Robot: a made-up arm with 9 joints. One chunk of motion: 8 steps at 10 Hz.
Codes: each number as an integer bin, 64 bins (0 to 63) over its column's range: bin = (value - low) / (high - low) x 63, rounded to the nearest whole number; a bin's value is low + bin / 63 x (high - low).
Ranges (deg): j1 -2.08..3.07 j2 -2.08..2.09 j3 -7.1..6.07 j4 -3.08..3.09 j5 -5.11..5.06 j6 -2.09..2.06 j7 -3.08..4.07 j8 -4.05..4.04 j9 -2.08..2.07
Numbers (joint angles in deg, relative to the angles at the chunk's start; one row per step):
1: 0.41 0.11 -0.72 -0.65 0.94 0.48 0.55 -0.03 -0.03
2: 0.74 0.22 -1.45 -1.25 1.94 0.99 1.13 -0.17 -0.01
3: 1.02 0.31 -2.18 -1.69 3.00 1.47 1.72 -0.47 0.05
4: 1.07 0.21 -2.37 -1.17 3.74 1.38 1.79 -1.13 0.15
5: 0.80 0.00 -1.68 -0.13 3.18 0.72 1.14 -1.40 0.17
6: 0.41 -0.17 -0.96 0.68 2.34 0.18 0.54 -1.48 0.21
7: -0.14 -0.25 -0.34 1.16 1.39 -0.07 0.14 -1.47 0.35
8: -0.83 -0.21 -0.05 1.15 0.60 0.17 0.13 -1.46 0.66
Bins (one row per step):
1: 30 33 31 25 37 39 32 31 31
2: 34 35 27 19 44 47 37 30 31
3: 38 36 24 14 50 54 42 28 32
4: 39 35 23 20 55 53 43 23 34
5: 35 31 26 30 51 43 37 21 34
6: 30 29 29 38 46 34 32 20 35
7: 24 28 32 43 40 31 28 20 37
8: 15 28 34 43 35 34 28 20 42

